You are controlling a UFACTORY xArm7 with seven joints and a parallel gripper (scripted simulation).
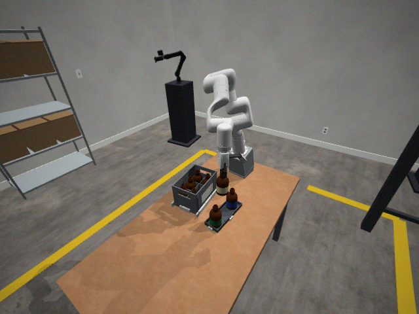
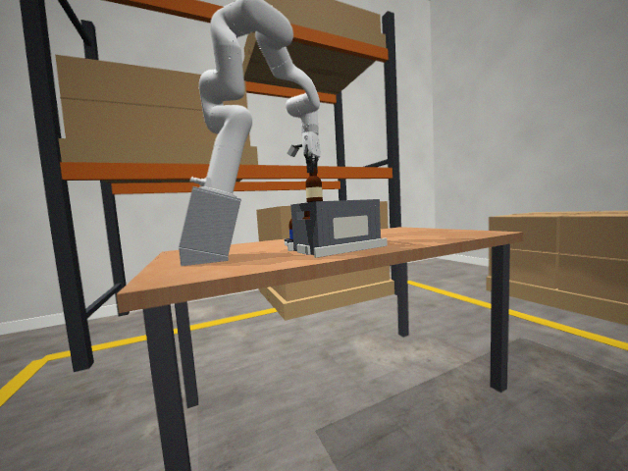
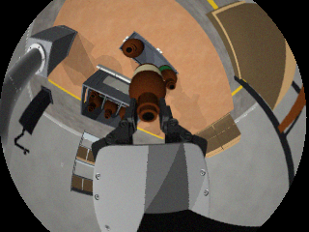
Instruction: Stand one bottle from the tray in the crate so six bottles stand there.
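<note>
My gripper is now 70 mm above the bottle. Round my hand: crate 250 mm below, 230 mm to the right, 50 mm behind; dark tray 320 mm below, 10 mm to the left.
</note>
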